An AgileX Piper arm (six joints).
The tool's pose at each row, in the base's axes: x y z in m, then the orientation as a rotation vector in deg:
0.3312 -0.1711 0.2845 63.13 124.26 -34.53
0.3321 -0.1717 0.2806 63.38 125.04 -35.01
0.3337 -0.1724 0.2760 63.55 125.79 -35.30
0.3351 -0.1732 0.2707 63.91 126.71 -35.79
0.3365 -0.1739 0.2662 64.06 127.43 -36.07
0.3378 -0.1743 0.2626 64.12 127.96 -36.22
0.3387 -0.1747 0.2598 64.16 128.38 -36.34
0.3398 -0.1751 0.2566 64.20 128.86 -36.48
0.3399 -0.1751 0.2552 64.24 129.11 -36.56
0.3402 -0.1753 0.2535 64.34 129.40 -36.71
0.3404 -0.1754 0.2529 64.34 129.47 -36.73
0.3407 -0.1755 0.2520 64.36 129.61 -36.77
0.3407 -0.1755 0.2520 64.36 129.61 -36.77
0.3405 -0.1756 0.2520 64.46 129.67 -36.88
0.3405 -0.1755 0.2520 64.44 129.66 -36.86
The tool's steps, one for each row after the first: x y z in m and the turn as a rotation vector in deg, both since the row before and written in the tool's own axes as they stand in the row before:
0.0020 0.0009 0.0034 0.52 0.67 -0.37
0.0021 0.0015 0.0042 0.36 0.64 -0.35
0.0025 0.0014 0.0047 0.59 0.84 -0.38
0.0020 0.0014 0.0041 0.34 0.61 -0.34
0.0015 0.0014 0.0032 0.19 0.43 -0.26
0.0012 0.0010 0.0025 0.15 0.34 -0.21
0.0013 0.0012 0.0029 0.17 0.38 -0.24
0.0009 0.0003 0.0011 0.10 0.21 -0.12
0.0008 0.0004 0.0015 0.18 0.26 -0.12
0.0002 0.0002 0.0006 0.02 0.05 -0.04
0.0004 0.0004 0.0008 0.05 0.12 -0.07
0.0000 0.0000 0.0000 0.00 0.00 0.00
0.0000 -0.0002 0.0000 0.12 0.08 0.00
0.0001 0.0001 -0.0001 -0.02 -0.01 0.00

